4 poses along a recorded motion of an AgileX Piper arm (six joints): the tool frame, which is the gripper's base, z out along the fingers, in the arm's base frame.
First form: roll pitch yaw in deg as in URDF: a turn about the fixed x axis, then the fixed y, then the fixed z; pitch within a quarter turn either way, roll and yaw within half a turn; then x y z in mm.
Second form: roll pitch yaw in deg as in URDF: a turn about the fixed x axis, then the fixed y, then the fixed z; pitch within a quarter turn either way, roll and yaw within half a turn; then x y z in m. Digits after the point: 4 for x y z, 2 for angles.
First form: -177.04, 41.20, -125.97, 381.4, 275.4, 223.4
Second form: -177.04, 41.20, -125.97, 0.3814, 0.2754, 0.2234
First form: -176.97, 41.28, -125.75, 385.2, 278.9, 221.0
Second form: -176.97, 41.28, -125.75, 0.3852, 0.2789, 0.2210
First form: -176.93, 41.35, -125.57, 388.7, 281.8, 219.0
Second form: -176.93, 41.35, -125.57, 0.3887, 0.2818, 0.2190
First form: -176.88, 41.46, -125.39, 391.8, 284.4, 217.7
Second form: -176.88, 41.46, -125.39, 0.3918, 0.2844, 0.2177
